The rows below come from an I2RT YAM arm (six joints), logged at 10 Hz.
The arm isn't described. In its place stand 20 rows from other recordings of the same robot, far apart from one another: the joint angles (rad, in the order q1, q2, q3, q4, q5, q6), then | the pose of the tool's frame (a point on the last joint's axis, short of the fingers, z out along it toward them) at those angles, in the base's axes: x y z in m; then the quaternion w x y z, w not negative.
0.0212 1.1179 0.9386 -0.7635 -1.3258 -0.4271 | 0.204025 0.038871 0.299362 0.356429 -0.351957 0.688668 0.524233
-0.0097 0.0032 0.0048 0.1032 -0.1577 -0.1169 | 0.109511 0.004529 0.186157 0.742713 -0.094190 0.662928 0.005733
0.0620 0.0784 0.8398 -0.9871 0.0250 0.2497 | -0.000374 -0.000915 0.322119 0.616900 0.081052 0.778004 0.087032
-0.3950 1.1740 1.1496 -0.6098 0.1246 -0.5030 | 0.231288 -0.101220 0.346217 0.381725 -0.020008 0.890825 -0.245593
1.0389 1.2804 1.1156 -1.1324 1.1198 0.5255 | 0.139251 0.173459 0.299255 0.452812 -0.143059 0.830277 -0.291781
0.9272 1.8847 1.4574 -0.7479 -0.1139 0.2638 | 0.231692 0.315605 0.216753 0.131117 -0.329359 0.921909 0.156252
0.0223 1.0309 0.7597 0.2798 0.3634 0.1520 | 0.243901 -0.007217 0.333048 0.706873 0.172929 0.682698 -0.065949
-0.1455 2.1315 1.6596 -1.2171 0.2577 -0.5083 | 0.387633 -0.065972 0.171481 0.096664 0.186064 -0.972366 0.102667
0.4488 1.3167 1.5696 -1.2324 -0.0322 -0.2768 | 0.212956 0.103827 0.397442 0.288923 -0.343837 0.892564 0.040367
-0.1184 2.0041 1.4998 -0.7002 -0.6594 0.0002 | 0.410619 -0.026882 0.191891 0.190819 -0.003726 0.932175 0.307611
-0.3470 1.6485 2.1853 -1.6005 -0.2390 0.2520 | 0.259674 -0.084945 0.458632 0.254250 0.255000 0.927163 0.103449
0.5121 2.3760 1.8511 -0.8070 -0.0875 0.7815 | 0.415438 0.237095 0.119236 0.068835 0.128044 0.983639 0.106397
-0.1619 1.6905 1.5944 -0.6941 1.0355 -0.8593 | 0.356283 -0.089217 0.346349 0.064750 -0.097597 0.819564 -0.560890
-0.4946 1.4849 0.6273 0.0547 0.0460 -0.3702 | 0.244897 -0.133935 0.151681 0.331083 0.066217 0.924620 -0.176289
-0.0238 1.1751 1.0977 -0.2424 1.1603 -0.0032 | 0.250032 -0.038603 0.370248 0.483658 0.327909 0.674688 -0.450939
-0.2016 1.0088 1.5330 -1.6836 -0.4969 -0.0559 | 0.104800 -0.004097 0.414958 0.227247 0.018971 0.950000 0.213306
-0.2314 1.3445 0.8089 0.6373 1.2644 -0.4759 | 0.270959 -0.098715 0.305934 0.424483 0.369332 0.590155 -0.578900
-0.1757 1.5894 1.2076 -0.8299 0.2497 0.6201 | 0.306401 -0.063330 0.240276 0.199840 0.398788 0.891380 -0.080462
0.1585 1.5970 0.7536 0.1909 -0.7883 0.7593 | 0.305467 0.074393 0.174144 0.214377 0.082345 0.840990 0.489896
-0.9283 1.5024 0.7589 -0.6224 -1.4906 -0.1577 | 0.171349 -0.169722 0.179974 0.412935 0.210476 0.703504 0.538765
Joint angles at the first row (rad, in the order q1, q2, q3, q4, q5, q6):
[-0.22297, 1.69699, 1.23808, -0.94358, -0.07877, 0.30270]
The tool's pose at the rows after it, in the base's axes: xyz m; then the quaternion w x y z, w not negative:
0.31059 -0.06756 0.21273 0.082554 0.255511 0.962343 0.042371
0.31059 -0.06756 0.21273 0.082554 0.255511 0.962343 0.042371
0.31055 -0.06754 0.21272 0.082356 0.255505 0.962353 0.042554
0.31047 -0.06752 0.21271 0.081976 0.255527 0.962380 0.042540
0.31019 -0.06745 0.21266 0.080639 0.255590 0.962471 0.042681
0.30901 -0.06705 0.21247 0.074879 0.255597 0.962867 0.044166
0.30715 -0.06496 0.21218 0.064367 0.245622 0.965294 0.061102
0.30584 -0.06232 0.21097 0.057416 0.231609 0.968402 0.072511
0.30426 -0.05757 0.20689 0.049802 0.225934 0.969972 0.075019
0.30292 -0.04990 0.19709 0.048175 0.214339 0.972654 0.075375
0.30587 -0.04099 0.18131 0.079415 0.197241 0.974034 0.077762
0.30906 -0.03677 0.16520 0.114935 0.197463 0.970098 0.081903
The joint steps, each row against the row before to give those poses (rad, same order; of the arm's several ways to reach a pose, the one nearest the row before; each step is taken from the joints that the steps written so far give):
[0.00001, 0.00001, 0.00001, 0.00038, 0.00038, 0.00002]
[0.00000, 0.00000, 0.00000, 0.00000, 0.00000, 0.00000]
[-0.00001, 0.00000, -0.00002, -0.00037, -0.00038, -0.00001]
[0.00001, -0.00001, 0.00001, -0.00078, 0.00000, 0.00000]
[-0.00002, 0.00000, -0.00001, -0.00266, -0.00039, -0.00002]
[0.00002, 0.00000, 0.00000, -0.01143, -0.00343, -0.00036]
[0.00114, 0.00000, -0.00039, -0.02022, -0.03586, -0.01793]
[0.00456, 0.00003, -0.00454, -0.00993, -0.02441, -0.02367]
[0.01337, -0.00003, -0.01605, 0.00191, -0.00458, 0.00078]
[0.02363, 0.00040, -0.03967, 0.03854, 0.00038, -0.00040]
[0.03014, -0.00002, -0.06983, 0.13504, 0.00000, 0.00076]
[0.01490, 0.00686, -0.06826, 0.14990, -0.00038, 0.02253]

